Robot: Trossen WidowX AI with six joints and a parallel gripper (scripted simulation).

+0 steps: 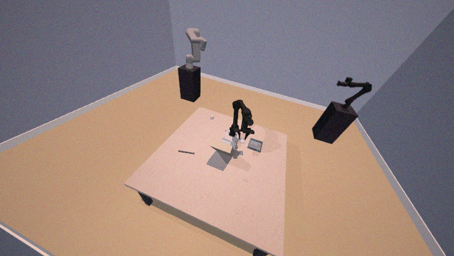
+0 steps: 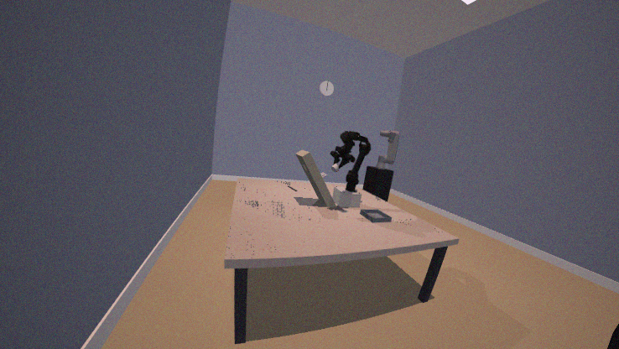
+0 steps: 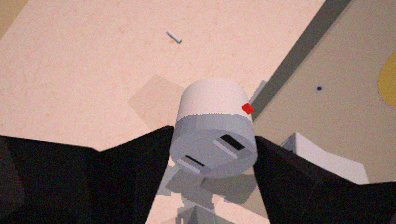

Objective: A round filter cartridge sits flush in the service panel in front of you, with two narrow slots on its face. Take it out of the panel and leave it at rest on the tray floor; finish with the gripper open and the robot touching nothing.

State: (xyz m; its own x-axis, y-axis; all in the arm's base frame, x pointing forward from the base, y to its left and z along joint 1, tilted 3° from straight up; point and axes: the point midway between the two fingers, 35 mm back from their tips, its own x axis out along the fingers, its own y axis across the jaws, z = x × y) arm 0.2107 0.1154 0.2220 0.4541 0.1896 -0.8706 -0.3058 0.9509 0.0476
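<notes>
Now: gripper tip 28 cm above the tray, 27 cm past it and 15 cm to the right of it. Also, from my gripper tip: small pin: 29 cm below, 20 cm ahead, 14 cm to the left; then round filter cartridge: right at my gripper tip; then small white cube: 51 cm behind, 50 cm to the right, 27 cm below.
</notes>
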